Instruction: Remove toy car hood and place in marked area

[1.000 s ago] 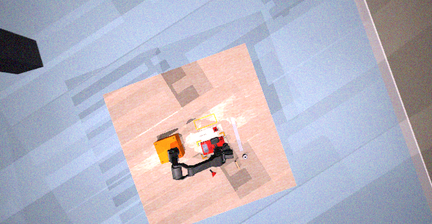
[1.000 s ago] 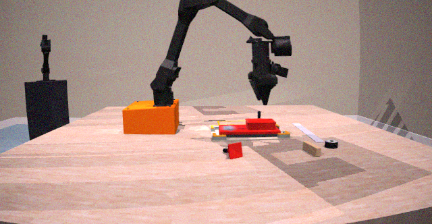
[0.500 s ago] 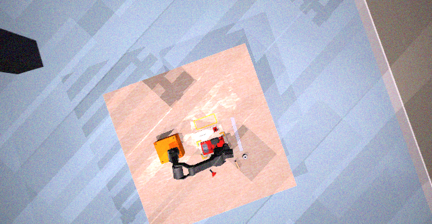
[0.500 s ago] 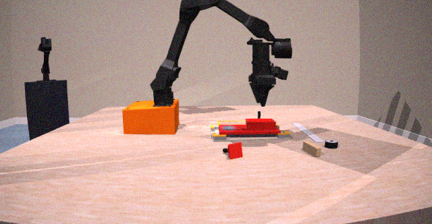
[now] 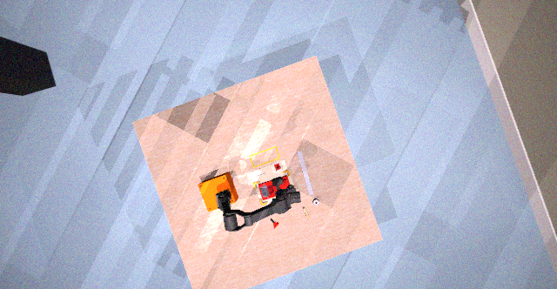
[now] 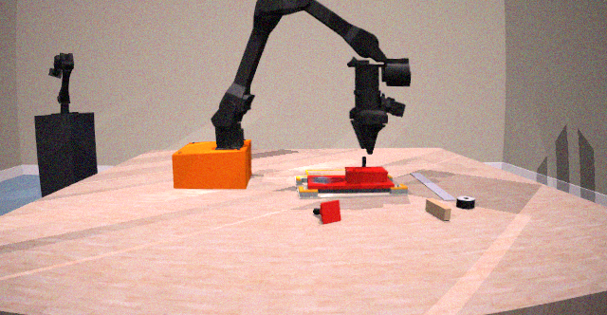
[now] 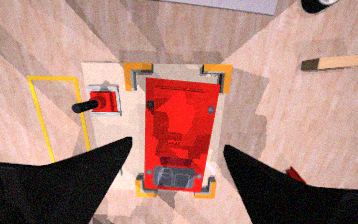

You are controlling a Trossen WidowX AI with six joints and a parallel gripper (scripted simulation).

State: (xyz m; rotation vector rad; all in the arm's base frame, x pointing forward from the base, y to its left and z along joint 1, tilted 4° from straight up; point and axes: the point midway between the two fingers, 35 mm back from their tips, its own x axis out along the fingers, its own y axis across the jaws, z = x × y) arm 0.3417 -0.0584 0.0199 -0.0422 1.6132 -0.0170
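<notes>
The red hood is 5 cm below my gripper tip. Also, from my gripper tip: black wheel 19 cm ahead, 17 cm to the right, 8 cm below; then wooden block 22 cm to the right, 11 cm ahead, 8 cm below.
</notes>
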